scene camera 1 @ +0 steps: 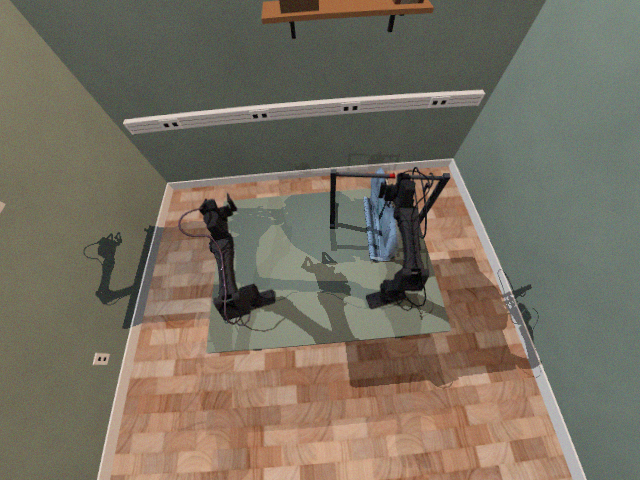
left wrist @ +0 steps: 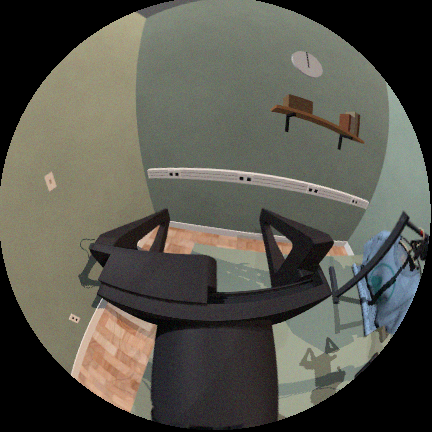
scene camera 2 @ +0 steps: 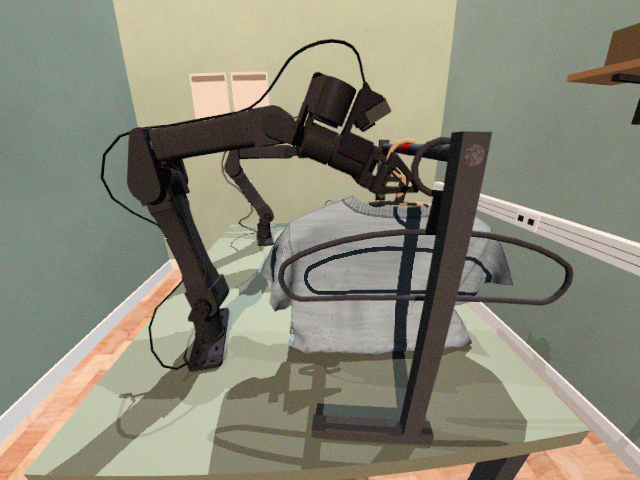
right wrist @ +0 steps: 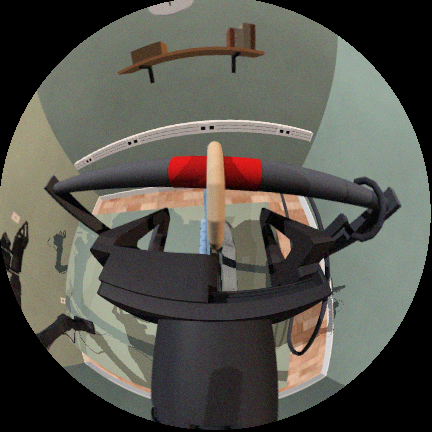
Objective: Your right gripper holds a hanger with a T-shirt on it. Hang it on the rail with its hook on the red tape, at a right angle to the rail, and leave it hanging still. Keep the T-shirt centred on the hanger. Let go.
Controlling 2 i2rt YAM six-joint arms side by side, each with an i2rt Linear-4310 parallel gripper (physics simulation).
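Note:
The hanger's wooden hook (scene camera 2: 403, 141) (right wrist: 215, 195) lies over the rail (scene camera 1: 356, 175) (scene camera 2: 440, 151) (right wrist: 130, 176) on the red tape (scene camera 1: 392, 175) (scene camera 2: 405, 148) (right wrist: 187, 172), crossing it at about a right angle. The T-shirt (scene camera 1: 379, 245) (scene camera 2: 351, 237) (left wrist: 400, 300) hangs below, blue in scene camera 1 and grey in scene camera 2. It looks roughly centred; the stand hides part. My right gripper (scene camera 1: 386, 192) (scene camera 2: 403, 188) (right wrist: 214, 212) is open, its fingers apart on either side of the hook's stem. My left gripper (scene camera 1: 232, 202) (left wrist: 214, 213) is open and empty, far from the rail.
The rail stand's near post (scene camera 2: 444, 273) rises in front of the T-shirt in scene camera 2, with dark looped hangers (scene camera 2: 351, 298) beside it. The stand's other post (scene camera 1: 332, 201) is left of the T-shirt in scene camera 1. A wall shelf (scene camera 1: 351, 7) is at the back.

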